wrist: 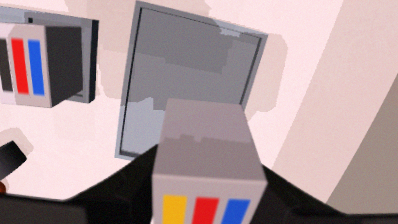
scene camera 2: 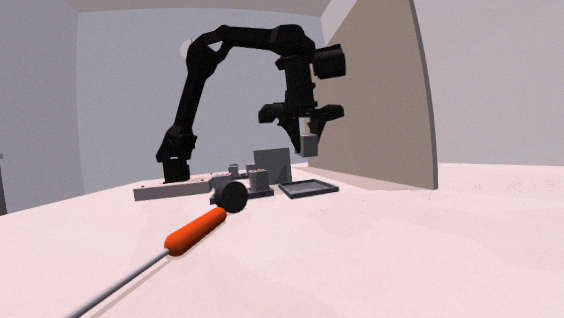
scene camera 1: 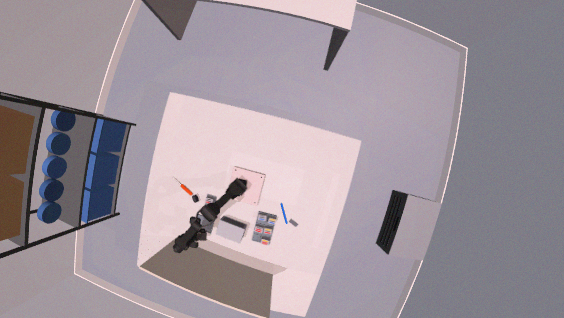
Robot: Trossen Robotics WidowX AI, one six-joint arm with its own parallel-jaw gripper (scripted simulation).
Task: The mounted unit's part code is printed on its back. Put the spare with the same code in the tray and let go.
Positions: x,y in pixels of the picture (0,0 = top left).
Labels:
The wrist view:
my gripper: 198,155
grey tray: 192,57
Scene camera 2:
my gripper: 306,152
grey tray: 306,188
mounted grey unit: 276,161
tan wall panel: 388,132

